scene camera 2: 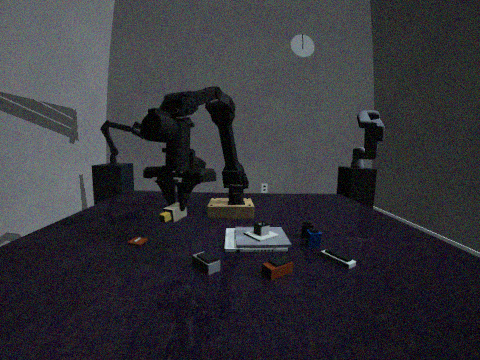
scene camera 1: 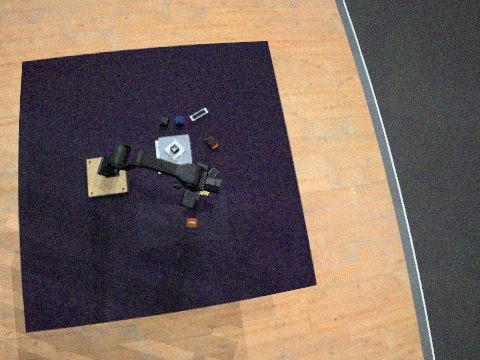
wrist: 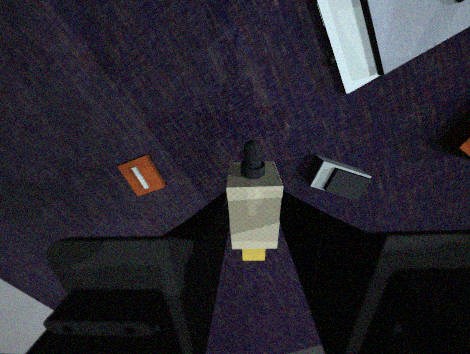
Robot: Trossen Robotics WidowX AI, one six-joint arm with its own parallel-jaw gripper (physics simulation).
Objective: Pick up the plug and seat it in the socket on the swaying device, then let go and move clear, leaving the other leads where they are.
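Note:
The plug [scene camera 1: 205, 193] [scene camera 2: 176, 212] [wrist: 254, 220] is a beige block with a yellow tip and a black stub at its other end. My gripper [scene camera 1: 201, 192] [scene camera 2: 175, 207] [wrist: 253, 198] is shut on it and holds it above the dark mat, off to one side of the device. The device [scene camera 1: 183, 140] [scene camera 2: 240, 239] [wrist: 420, 30] is a light grey slab over a white base. On its diamond-shaped white plate stands the small socket block [scene camera 1: 174, 148] [scene camera 2: 261, 229]. The socket does not show in the wrist view, where part of the device shows at top right.
A flat orange piece [scene camera 1: 191, 222] [scene camera 2: 138, 241] [wrist: 152, 175], a grey box [scene camera 2: 213, 266] [wrist: 345, 181] and an orange box [scene camera 1: 213, 145] [scene camera 2: 278, 270] lie around. Beyond the device are a black block [scene camera 1: 164, 121], a blue block [scene camera 1: 179, 120] [scene camera 2: 314, 240] and a white-rimmed strip [scene camera 1: 205, 110] [scene camera 2: 350, 263].

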